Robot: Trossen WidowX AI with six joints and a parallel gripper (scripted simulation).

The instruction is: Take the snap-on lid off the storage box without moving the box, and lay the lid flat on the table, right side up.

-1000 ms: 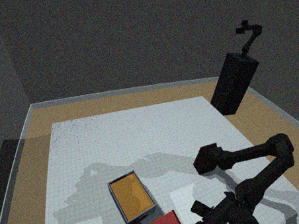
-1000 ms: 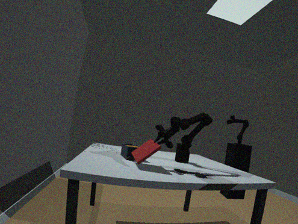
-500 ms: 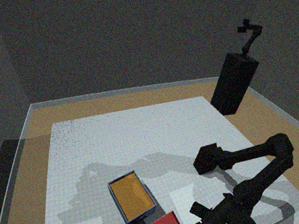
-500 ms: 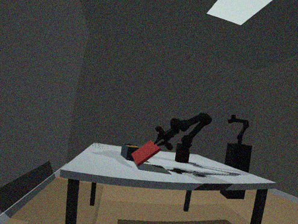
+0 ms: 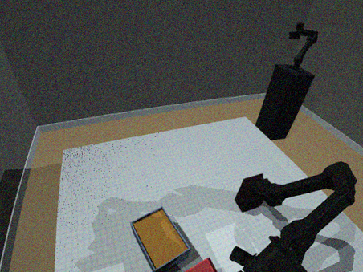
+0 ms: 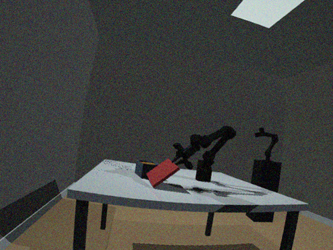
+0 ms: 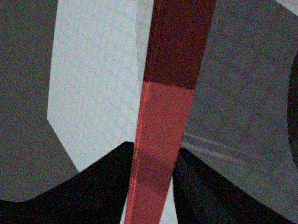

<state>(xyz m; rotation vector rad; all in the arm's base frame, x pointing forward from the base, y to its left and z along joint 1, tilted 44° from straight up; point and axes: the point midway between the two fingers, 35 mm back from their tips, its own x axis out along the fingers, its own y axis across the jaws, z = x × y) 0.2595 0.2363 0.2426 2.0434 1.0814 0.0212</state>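
Right now my gripper tip is 60 mm short of the red lid, 50 mm above it and 10 mm to the right of it. From my gripper tip the other things lie so: storage box: 240 mm to the right, 160 mm ahead, 90 mm below.
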